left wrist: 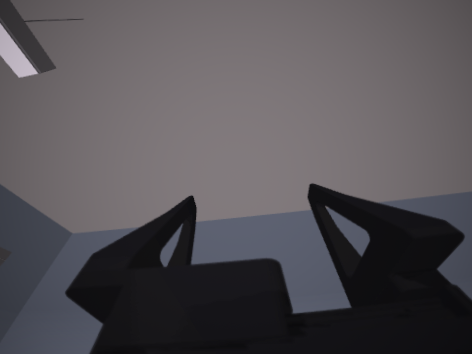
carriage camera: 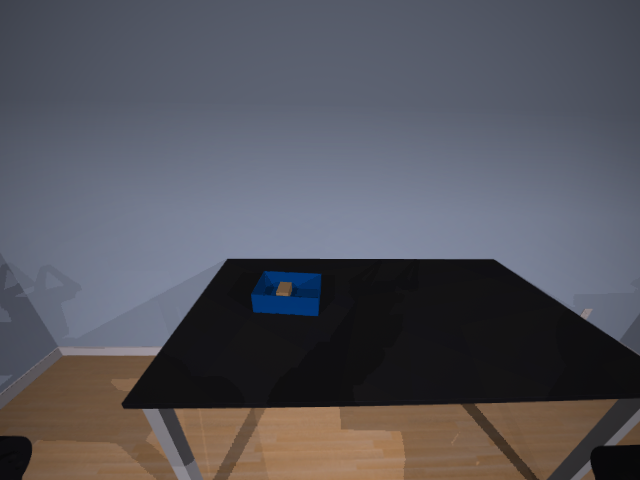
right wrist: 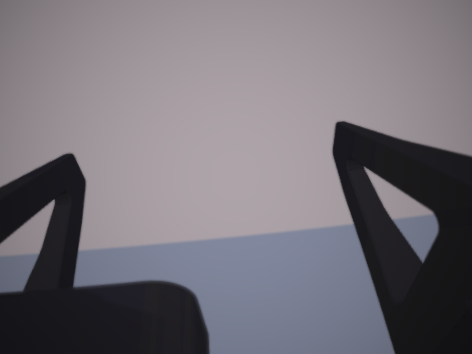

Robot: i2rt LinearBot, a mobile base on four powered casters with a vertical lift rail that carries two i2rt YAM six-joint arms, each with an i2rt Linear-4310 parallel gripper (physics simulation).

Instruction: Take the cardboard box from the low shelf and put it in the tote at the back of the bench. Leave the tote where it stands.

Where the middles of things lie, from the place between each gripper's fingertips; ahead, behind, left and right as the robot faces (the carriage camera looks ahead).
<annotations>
Now: left hand 77 cm short of the blue tote [carriage camera: 306, 287], 21 cm to the left of it and 69 cm above it.
I see the blue tote 79 cm ahead of my right hand, 70 cm below it and 48 cm to the left of it.
</annotations>
